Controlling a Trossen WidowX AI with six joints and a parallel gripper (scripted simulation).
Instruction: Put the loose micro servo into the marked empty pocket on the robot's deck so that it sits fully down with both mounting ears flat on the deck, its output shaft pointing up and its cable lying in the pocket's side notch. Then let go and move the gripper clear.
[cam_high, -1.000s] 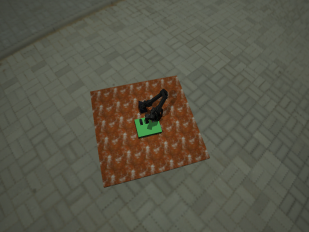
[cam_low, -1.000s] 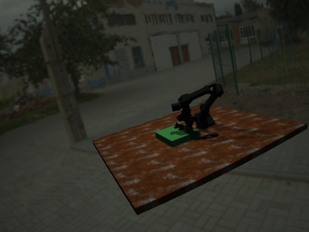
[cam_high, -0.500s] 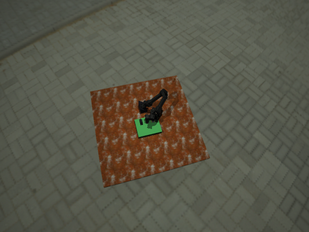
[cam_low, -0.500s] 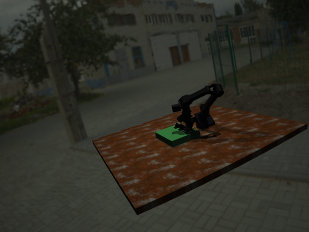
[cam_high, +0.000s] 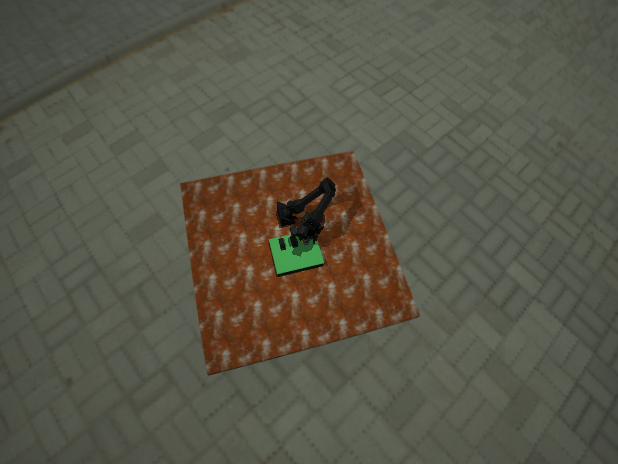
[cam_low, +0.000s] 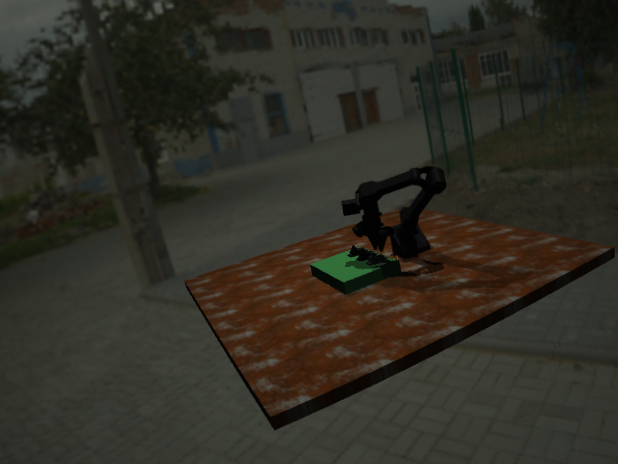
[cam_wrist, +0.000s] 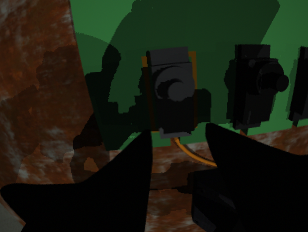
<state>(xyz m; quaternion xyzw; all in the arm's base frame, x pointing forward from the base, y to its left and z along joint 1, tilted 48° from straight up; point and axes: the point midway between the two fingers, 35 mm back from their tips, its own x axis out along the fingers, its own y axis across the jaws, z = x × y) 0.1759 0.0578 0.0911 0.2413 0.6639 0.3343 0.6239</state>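
My gripper tip is 13 cm short of the green deck, 6 cm to the left of it and 6 cm above it.
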